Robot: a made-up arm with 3 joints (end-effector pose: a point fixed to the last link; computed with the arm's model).
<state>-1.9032 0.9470 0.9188</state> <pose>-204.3 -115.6 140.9 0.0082 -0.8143 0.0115 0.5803</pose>
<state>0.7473 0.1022 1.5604</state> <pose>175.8 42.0 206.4 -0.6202 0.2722 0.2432 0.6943</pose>
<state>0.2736 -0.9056 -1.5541</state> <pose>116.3 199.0 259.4 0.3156 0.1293 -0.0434 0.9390</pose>
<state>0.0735 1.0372 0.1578</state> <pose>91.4 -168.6 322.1 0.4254 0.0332 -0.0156 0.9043</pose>
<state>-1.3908 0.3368 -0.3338</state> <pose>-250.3 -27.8 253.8 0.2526 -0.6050 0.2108 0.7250</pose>
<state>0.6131 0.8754 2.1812</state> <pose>138.6 -107.2 193.1 -0.5792 0.2397 0.1833 0.7573</pose>
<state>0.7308 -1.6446 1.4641</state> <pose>1.2 154.7 16.0 -0.9339 0.0059 0.3573 0.0154</pose>
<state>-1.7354 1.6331 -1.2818</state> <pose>-19.3 -276.7 204.8 0.6424 -0.0863 0.7579 0.0731</pose>
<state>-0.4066 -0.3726 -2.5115</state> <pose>-11.8 52.1 352.1 0.8589 -0.0970 0.1771 0.4707</pose>
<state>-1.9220 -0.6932 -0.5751</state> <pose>-183.2 204.7 144.9 -0.0338 -0.8183 -0.0484 0.5717</pose>
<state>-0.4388 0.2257 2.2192</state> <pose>0.3 -11.2 310.7 -0.8196 -0.1182 -0.1828 0.5300</pose>
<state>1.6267 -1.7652 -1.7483</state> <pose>-50.4 238.2 55.7 -0.0058 0.7266 0.0061 0.6870</pose>
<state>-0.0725 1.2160 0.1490</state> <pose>64.7 -201.5 302.0 0.5082 -0.0312 0.0184 0.8605</pose>
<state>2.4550 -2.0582 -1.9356</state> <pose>-126.9 209.8 163.3 -0.0206 0.9399 0.0577 0.3360</pose>
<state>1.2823 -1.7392 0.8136</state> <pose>-95.5 172.6 21.3 -0.7669 0.1736 0.5724 0.2325</pose>
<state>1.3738 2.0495 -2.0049</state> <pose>-100.4 -220.2 31.4 -0.6941 0.2795 0.5692 0.3408</pose>
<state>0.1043 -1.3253 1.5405</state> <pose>73.9 170.0 96.7 -0.9892 0.0072 0.0516 0.1373</pose>
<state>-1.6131 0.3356 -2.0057</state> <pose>-230.1 -98.6 197.3 0.6373 -0.2812 0.6649 0.2696</pose>
